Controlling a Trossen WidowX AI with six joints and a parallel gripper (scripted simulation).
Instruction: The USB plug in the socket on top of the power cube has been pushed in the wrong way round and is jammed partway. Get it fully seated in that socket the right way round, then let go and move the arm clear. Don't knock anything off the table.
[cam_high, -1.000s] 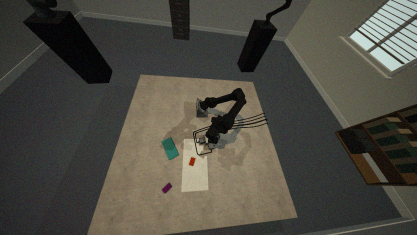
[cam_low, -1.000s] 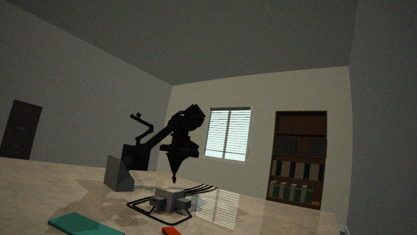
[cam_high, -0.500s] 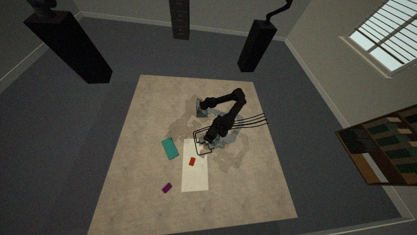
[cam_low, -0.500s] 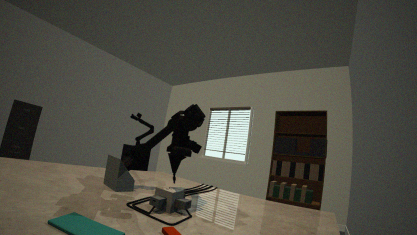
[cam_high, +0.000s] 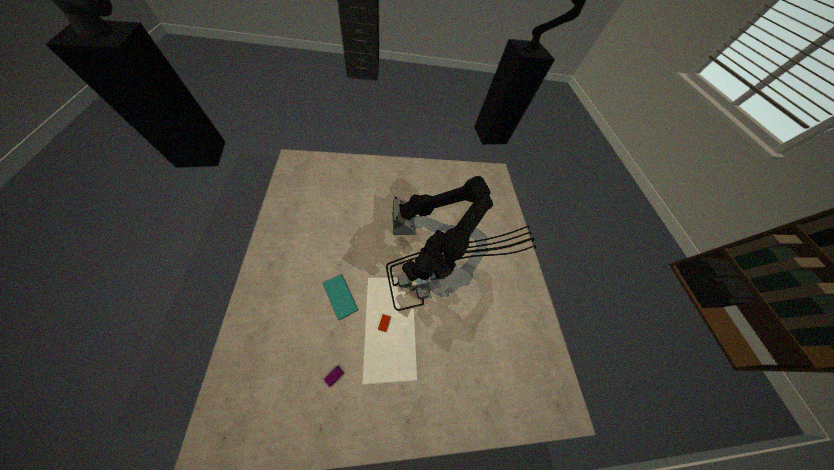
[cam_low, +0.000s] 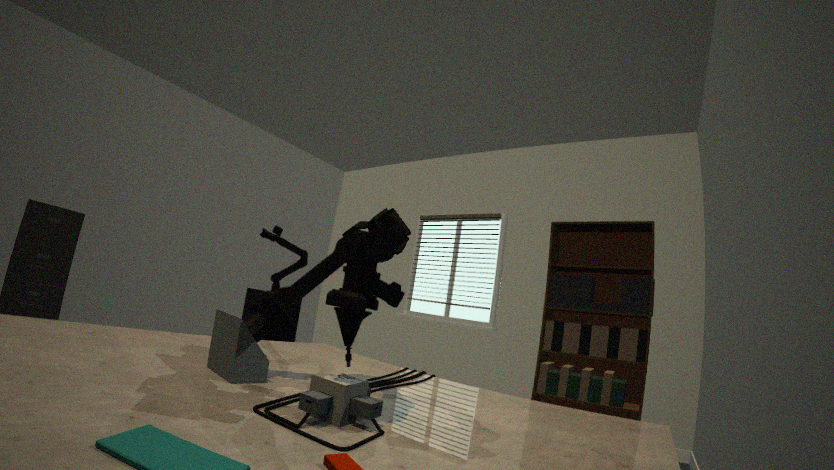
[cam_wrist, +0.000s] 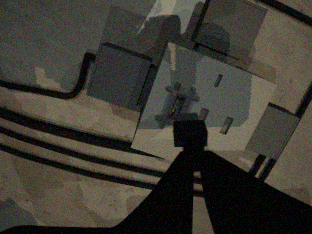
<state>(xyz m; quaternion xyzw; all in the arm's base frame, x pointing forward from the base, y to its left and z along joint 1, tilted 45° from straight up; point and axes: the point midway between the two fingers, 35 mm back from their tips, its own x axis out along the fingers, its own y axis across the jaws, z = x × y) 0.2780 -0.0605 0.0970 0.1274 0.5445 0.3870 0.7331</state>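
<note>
Right now my gripper tip is 2 cm above the dark USB plug. Also, from my gripper tip: teal flat block (33 cm to the right, 13 cm below, 2 cm ahead); purple block (36 cm to the right, 29 cm ahead, 13 cm below); orange block (17 cm to the right, 15 cm ahead, 13 cm below).
</note>
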